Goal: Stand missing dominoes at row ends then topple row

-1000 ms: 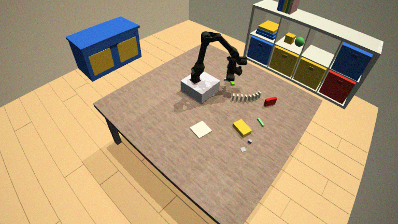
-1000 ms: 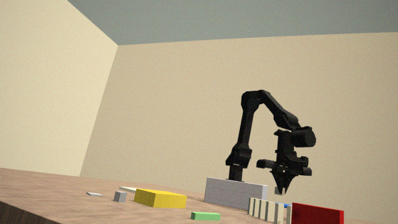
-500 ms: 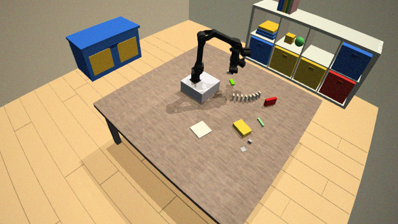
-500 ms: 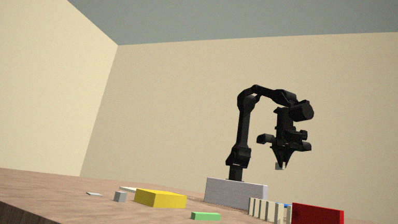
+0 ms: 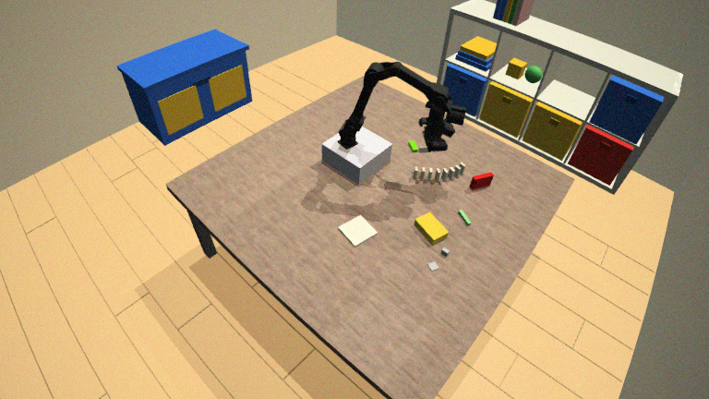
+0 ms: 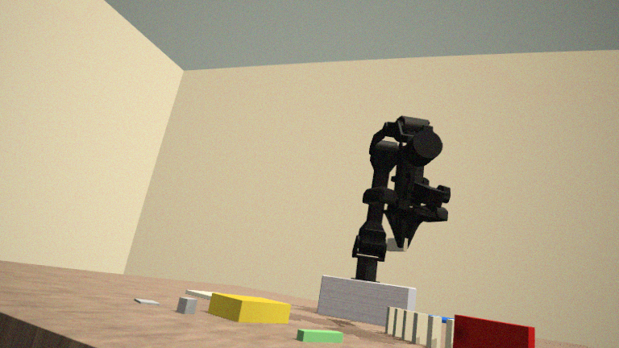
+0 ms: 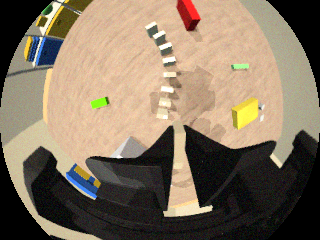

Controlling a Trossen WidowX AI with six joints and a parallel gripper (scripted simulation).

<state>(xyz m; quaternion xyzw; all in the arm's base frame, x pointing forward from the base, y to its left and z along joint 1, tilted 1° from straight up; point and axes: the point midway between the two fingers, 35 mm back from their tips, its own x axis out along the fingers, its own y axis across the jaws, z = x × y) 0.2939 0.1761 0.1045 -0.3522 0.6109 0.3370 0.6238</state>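
My gripper tip is 25 cm short of the green stick, 3 cm to the left of it and 16 cm above it. Also, from my gripper tip: grey cube (31 cm ahead, 22 cm to the right, 15 cm below); then yellow block (21 cm ahead, 18 cm to the right, 15 cm below); then red block (18 cm ahead, 17 cm to the left, 13 cm below).
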